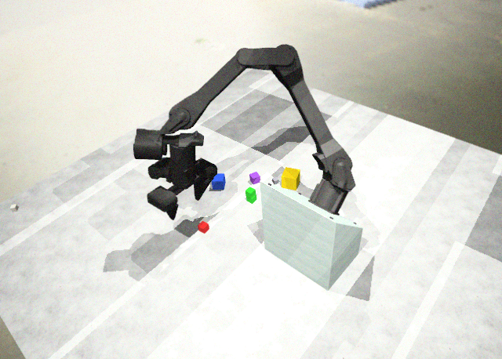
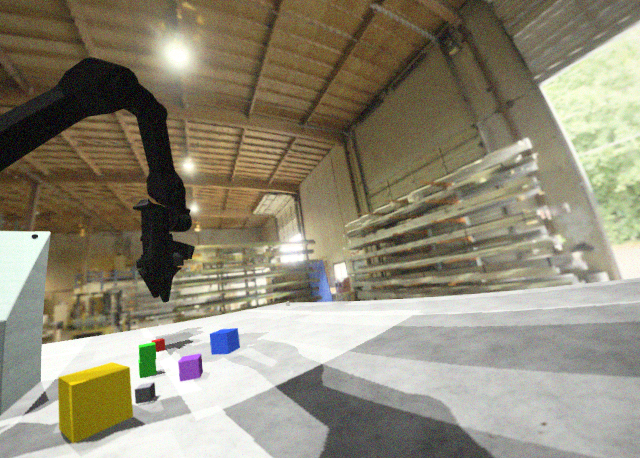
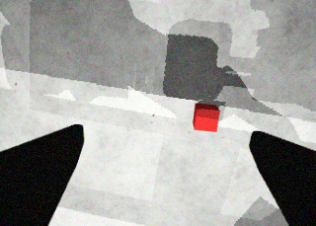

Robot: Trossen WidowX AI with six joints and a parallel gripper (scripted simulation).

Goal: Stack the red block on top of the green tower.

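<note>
Right now the red block is 1 cm behind my gripper tip, 3 cm to the right of it and 9 cm below it. Round my gripper tip: blue block (7 cm ahead, 19 cm to the right, 8 cm below); then dark grey block (6 cm behind, 30 cm to the right, 9 cm below); then purple block (27 cm to the right, 9 cm below).
</note>
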